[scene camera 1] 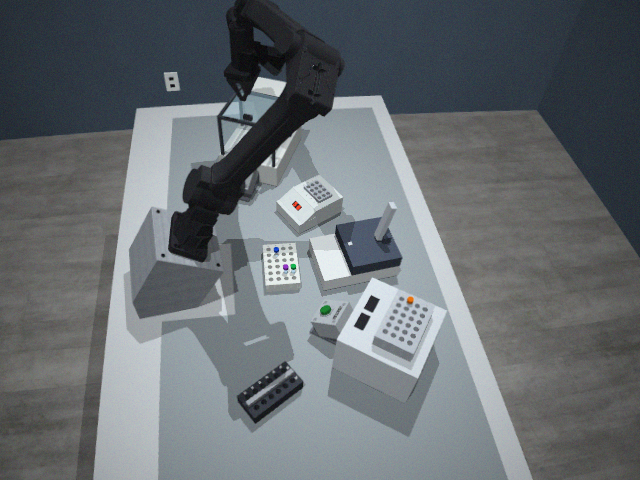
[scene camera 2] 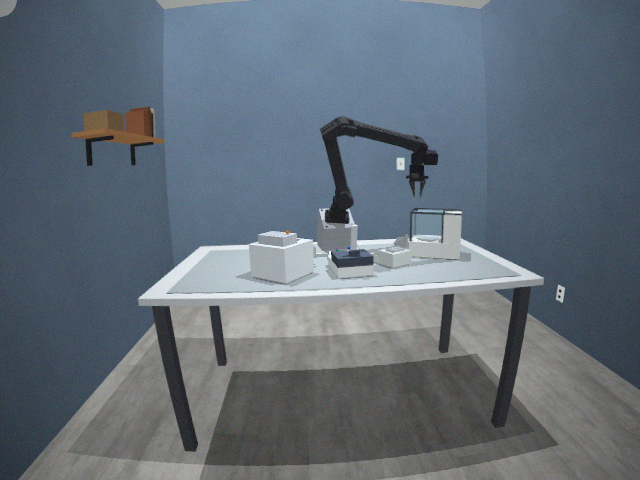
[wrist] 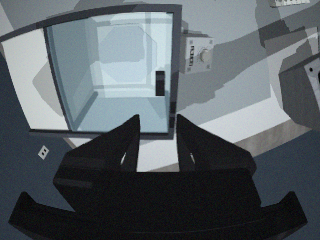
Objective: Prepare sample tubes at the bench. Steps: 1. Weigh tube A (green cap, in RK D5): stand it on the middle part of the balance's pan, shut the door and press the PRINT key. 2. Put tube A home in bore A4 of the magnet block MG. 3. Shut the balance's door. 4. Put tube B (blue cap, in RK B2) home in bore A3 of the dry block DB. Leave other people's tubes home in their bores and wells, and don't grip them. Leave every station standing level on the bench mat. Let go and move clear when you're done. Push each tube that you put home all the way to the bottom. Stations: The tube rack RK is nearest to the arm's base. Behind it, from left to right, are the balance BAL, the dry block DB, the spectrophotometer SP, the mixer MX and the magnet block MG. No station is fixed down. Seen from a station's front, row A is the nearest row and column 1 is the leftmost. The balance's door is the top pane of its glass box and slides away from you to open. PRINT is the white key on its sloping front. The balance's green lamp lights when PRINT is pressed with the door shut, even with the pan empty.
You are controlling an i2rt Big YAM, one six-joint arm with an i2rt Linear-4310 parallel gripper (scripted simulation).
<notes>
I see my gripper, a dry block DB, a magnet block MG, a tube rack RK, a spectrophotometer SP and a balance BAL.
My gripper shows as well in the wrist view.
</notes>
